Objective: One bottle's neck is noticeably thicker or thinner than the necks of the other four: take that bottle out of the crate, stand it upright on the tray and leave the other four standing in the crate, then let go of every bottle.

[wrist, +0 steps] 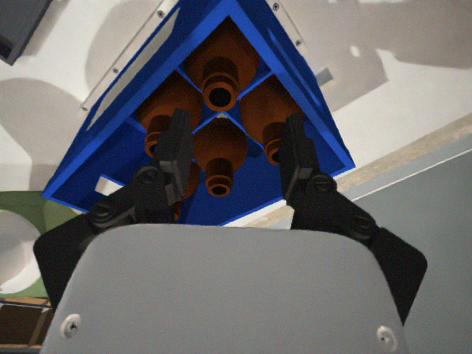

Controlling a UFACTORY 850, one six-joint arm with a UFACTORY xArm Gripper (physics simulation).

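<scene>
The blue crate (287, 80) holds five brown bottles standing in its cells. One bottle (220, 62) is at the top corner, one (167, 105) at the left, one (262, 107) at the right and one (220, 142) in the middle. The fifth bottle (191, 182) is at the lower left, mostly hidden behind the left finger. The top bottle's neck looks widest, but it also looks nearest to the camera. My gripper (237, 130) is open and empty; its fingers overlap the left and right bottles in view, with the middle bottle showing between them. I cannot identify the tray for certain.
A green surface (60, 212) with a round white object (15, 250) is at the left edge. A brown compartmented box (46, 327) is at the lower left. A dark object (22, 22) is at the upper left. A grey-blue surface (425, 210) lies at the right.
</scene>
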